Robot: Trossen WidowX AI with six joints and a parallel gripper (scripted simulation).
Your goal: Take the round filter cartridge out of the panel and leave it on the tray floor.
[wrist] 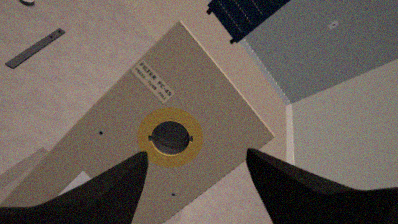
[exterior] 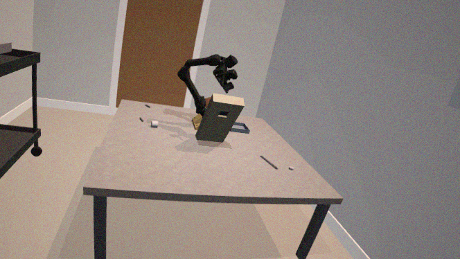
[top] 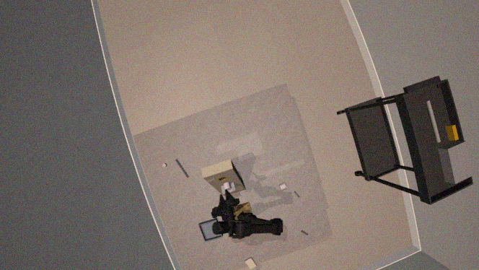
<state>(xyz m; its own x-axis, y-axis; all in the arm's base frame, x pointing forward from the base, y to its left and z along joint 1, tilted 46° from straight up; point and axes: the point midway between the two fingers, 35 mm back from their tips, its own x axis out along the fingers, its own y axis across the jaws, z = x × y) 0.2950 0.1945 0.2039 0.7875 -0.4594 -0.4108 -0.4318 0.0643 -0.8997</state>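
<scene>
My gripper tip is 150 mm above the filter cartridge and 20 mm past it. The rest, counted from my gripper tip: tiny white piece: 450 mm to the left, 370 mm below, 250 mm ahead; then dark-rimmed square tray: 360 mm below, 360 mm behind, 290 mm to the left.
</scene>
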